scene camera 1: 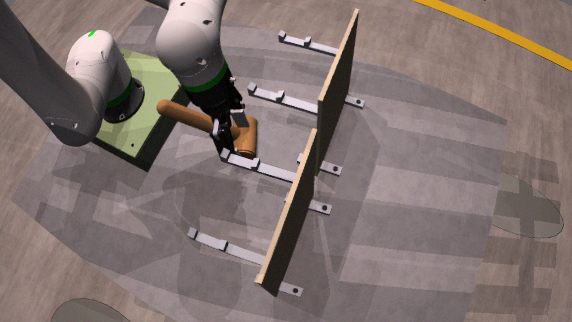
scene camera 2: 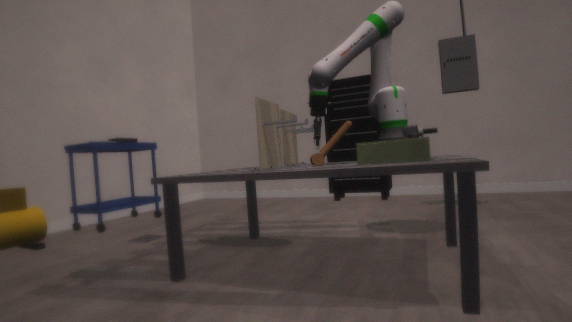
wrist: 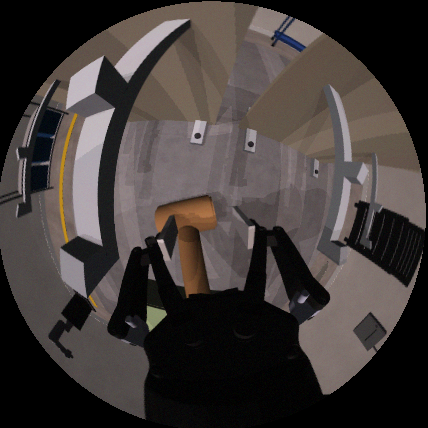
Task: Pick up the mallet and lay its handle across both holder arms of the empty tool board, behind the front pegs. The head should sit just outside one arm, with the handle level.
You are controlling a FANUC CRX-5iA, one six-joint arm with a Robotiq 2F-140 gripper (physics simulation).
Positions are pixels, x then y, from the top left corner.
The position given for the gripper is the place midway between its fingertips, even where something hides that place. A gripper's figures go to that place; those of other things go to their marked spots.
Labels:
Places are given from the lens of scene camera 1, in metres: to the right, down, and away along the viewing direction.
gripper (scene camera 1: pixel 241 144): -0.11, -0.04, 0.90
wooden mallet (scene camera 1: pixel 169 109): -0.26, -0.11, 0.79
wooden tool board (scene camera 1: pixel 334 94): 0.10, -0.13, 0.75

